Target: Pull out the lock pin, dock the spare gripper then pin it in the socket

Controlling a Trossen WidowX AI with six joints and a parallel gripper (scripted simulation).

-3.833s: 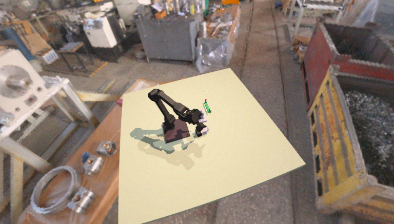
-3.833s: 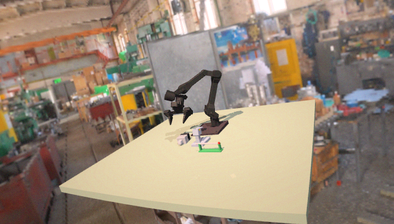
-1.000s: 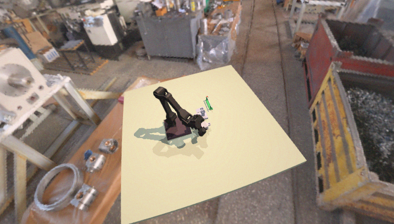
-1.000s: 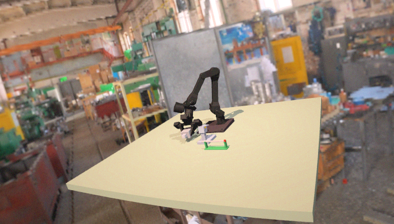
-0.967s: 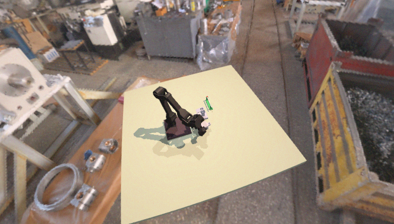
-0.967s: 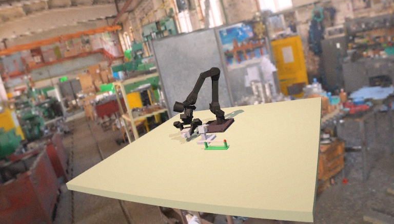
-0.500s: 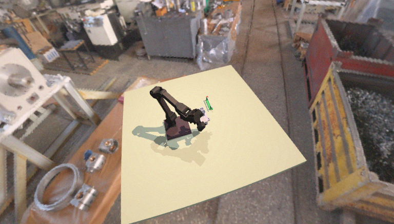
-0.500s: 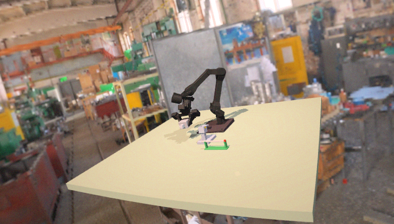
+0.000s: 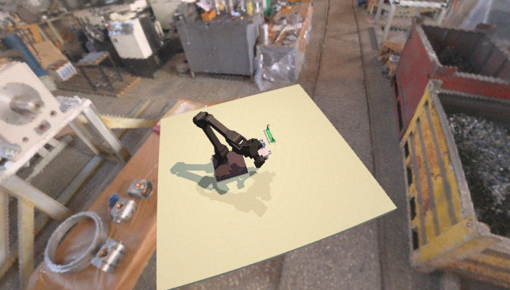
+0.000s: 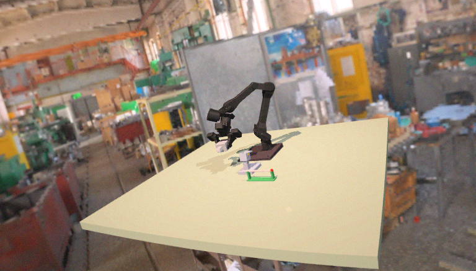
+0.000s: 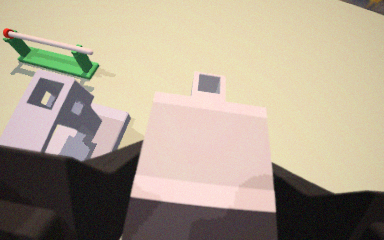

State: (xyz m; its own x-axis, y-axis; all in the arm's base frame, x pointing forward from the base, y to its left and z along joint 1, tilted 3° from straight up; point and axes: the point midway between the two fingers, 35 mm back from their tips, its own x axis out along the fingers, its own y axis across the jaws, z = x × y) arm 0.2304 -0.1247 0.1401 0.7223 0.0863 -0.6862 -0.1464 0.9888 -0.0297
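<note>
My gripper tip is now 10 mm short of the mount, 140 mm to the right of it and 70 mm above it. From my gripper tip the other things lie so: green cradle 120 mm ahead, 260 mm to the left, 100 mm below; spare gripper 10 mm behind, 10 mm above.
</note>
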